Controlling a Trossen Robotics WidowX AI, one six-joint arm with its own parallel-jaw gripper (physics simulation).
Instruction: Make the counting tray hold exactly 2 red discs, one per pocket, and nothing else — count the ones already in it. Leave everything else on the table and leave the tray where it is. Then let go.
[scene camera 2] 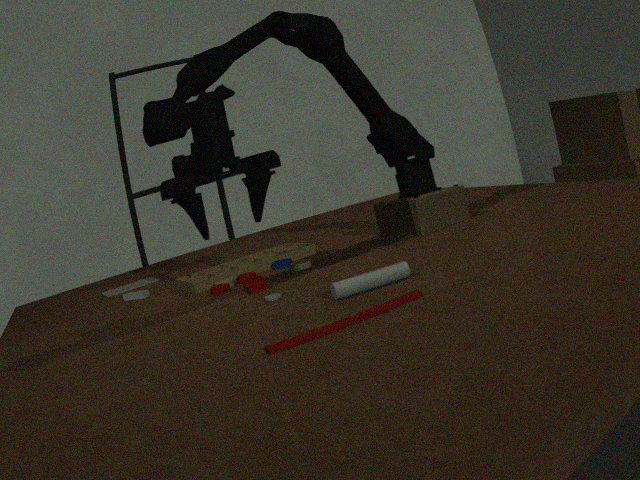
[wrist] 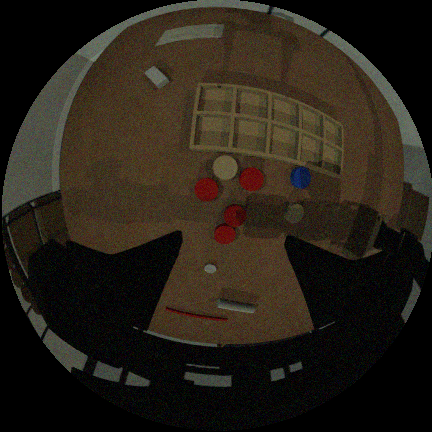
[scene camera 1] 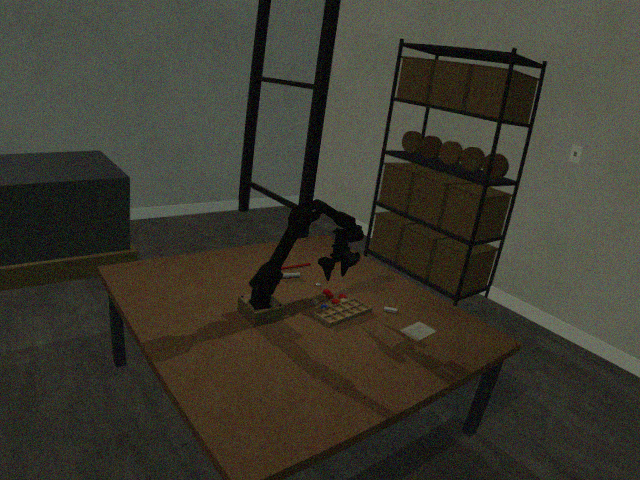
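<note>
The wooden counting tray [scene camera 1: 351, 316] [scene camera 2: 187, 284] [wrist: 232, 118] has two rows of pockets; they look empty in the wrist view. One red disc [wrist: 251, 179] lies near its long edge, beside a cream disc [wrist: 225, 167]. Another red disc [wrist: 206, 189] [scene camera 2: 220, 289] lies on that cream disc's other side. Farther from the tray, a red disc [wrist: 235, 215] and another red disc [wrist: 224, 234] lie close together, seemingly touching. A blue disc [wrist: 300, 177] [scene camera 2: 282, 264] [scene camera 1: 324, 306] and a second cream disc [wrist: 294, 213] lie outside the tray. My gripper [scene camera 1: 336, 277] [scene camera 2: 232, 230] [wrist: 234, 238] is open and empty, above the table.
A white cylinder [scene camera 2: 370, 280] [wrist: 236, 306], a red stick [scene camera 2: 343, 322] [wrist: 196, 314] and a small white disc [scene camera 2: 272, 297] [wrist: 210, 268] lie beyond the discs. A white block [scene camera 1: 390, 310] [wrist: 157, 77] and a pale sheet [scene camera 1: 418, 330] [wrist: 192, 33] lie past the tray. The light is dim.
</note>
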